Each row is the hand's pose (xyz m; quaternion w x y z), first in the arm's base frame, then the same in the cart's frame.
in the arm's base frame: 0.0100 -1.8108 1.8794 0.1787 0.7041 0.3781 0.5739
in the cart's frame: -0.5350 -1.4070 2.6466 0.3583 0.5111 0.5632 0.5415
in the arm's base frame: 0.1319 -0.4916 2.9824 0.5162 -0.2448 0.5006 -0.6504
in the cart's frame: -0.8794 0.2714 2.8369 0.5436 -0.3436 0.2061 -0.7375
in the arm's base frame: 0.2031 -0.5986 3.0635 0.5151 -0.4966 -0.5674 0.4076
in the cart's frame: -0.8229 0.2417 2.9749 0.2412 -0.6110 -0.5339 0.5324
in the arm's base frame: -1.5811 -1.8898 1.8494 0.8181 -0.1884 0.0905 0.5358
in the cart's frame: -2.0325 -1.8813 2.3795 0.6831 -0.4814 0.1172 0.5365
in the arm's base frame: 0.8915 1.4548 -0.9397 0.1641 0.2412 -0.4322 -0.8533
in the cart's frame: 0.7488 0.0814 -1.2936 0.2504 0.3283 -0.6453 -0.6427
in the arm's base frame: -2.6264 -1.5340 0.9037 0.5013 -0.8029 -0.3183 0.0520
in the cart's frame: -2.7969 -2.3249 1.2252 0.2067 -0.8772 -0.4245 0.0869
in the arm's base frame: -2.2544 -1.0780 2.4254 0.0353 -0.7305 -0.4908 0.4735
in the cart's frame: -2.9275 -1.0857 2.2783 0.2756 0.7139 0.4061 -0.4995
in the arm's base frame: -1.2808 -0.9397 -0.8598 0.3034 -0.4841 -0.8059 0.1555
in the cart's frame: -1.0780 -2.3939 -0.2961 0.0386 -0.4865 -0.8032 0.3417
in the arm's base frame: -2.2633 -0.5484 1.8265 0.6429 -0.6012 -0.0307 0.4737
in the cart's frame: -2.8234 -0.9537 1.4967 0.3927 -0.8046 -0.0324 0.4443
